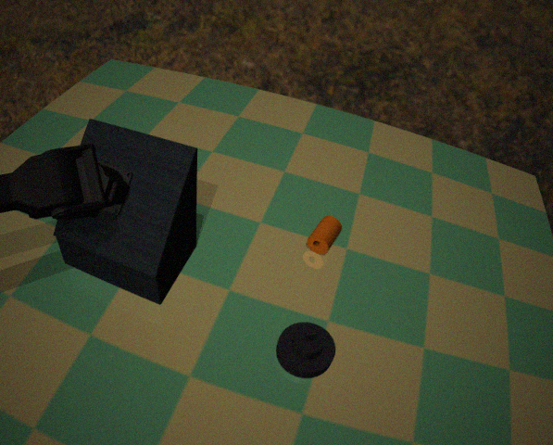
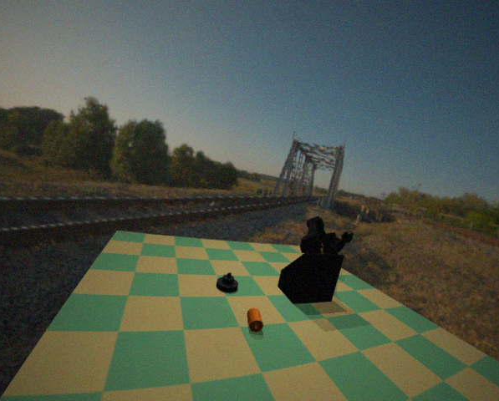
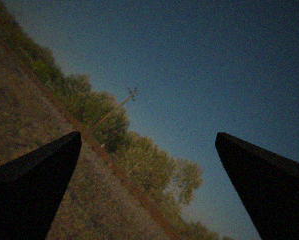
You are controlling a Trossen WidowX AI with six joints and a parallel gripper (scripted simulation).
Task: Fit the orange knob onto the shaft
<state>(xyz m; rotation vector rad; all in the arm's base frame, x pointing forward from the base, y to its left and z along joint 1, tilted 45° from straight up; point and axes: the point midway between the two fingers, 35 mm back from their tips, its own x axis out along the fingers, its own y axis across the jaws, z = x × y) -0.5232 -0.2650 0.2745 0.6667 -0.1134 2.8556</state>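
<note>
Now: the orange knob 86 cm ahead of my gripper tip, 56 cm to the left of it and 15 cm below it. Also, from my gripper tip: dark round pedestal 90 cm ahead, 34 cm to the left, 14 cm below.
</note>
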